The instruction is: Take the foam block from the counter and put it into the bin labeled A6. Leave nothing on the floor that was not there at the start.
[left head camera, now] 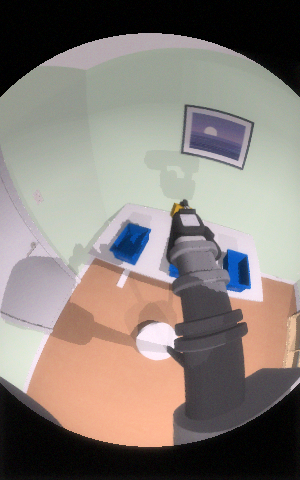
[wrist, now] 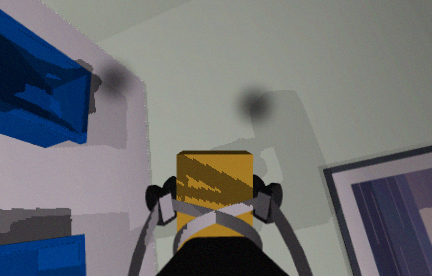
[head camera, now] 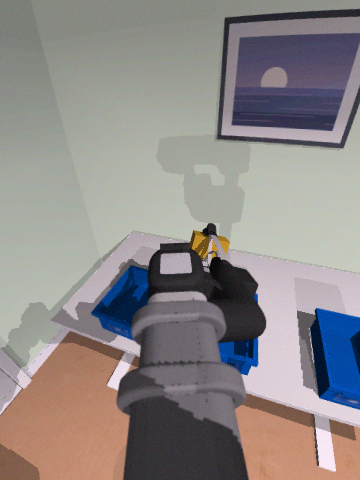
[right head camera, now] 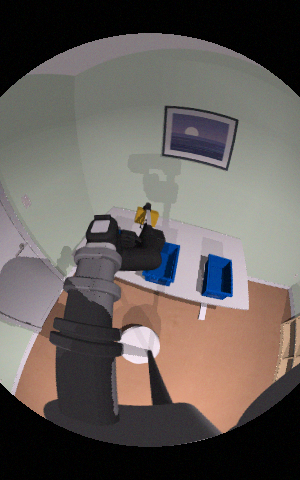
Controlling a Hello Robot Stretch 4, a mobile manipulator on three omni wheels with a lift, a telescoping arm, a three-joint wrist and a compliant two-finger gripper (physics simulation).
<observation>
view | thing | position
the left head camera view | framed picture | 210, 133
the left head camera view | white table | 152, 262
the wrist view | gripper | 213, 190
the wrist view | yellow foam block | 214, 179
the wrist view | framed picture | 375, 200
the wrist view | white table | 98, 188
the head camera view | gripper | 204, 243
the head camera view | framed picture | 283, 76
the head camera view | white table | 288, 292
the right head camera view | framed picture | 194, 134
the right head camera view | white table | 195, 242
</observation>
